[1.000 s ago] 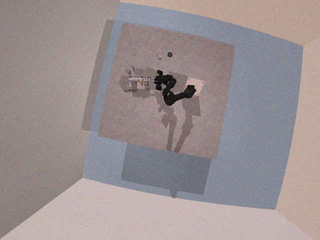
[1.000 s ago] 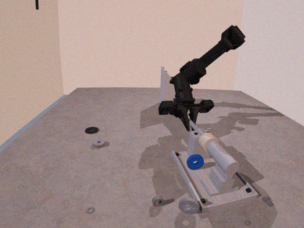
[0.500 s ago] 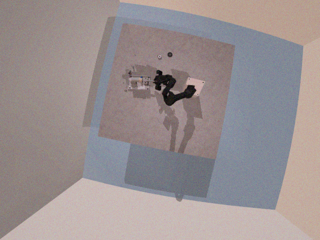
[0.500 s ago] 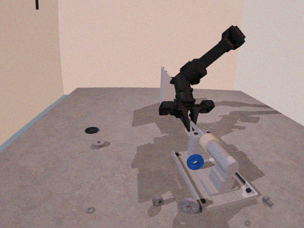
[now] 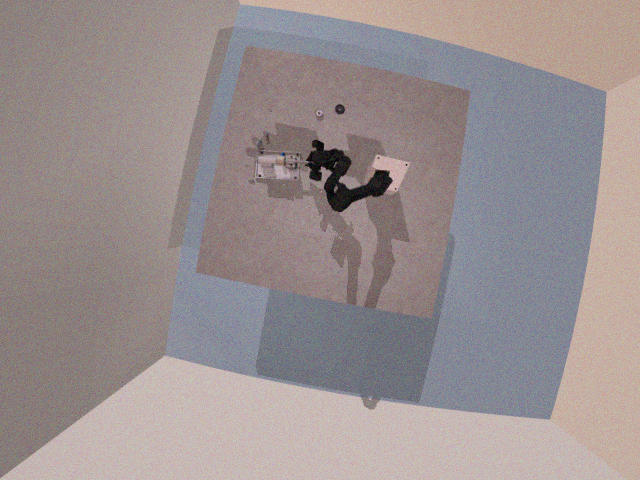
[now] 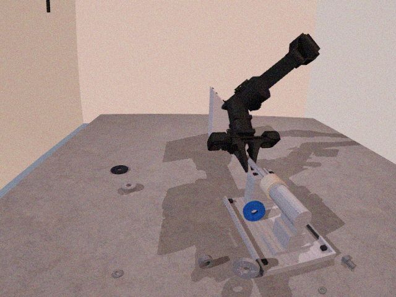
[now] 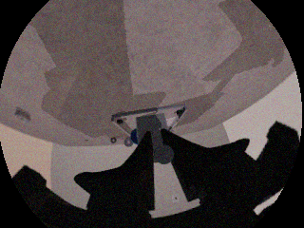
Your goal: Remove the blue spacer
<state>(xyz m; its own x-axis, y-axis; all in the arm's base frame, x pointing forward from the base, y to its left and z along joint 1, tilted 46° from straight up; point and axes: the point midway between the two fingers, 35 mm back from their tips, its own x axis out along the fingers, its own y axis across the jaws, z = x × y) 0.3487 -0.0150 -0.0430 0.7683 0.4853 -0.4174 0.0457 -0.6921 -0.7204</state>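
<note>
The thin shaft is 50 mm ahead of my gripper tip and 30 mm above it. From my gripper tip the other things lie so: grey ring 300 mm to the right, 50 mm below, 30 mm behind; bolt 280 mm ahead, 100 mm to the left, 50 mm below; cream spacer 120 mm ahead, 30 mm above.
</note>
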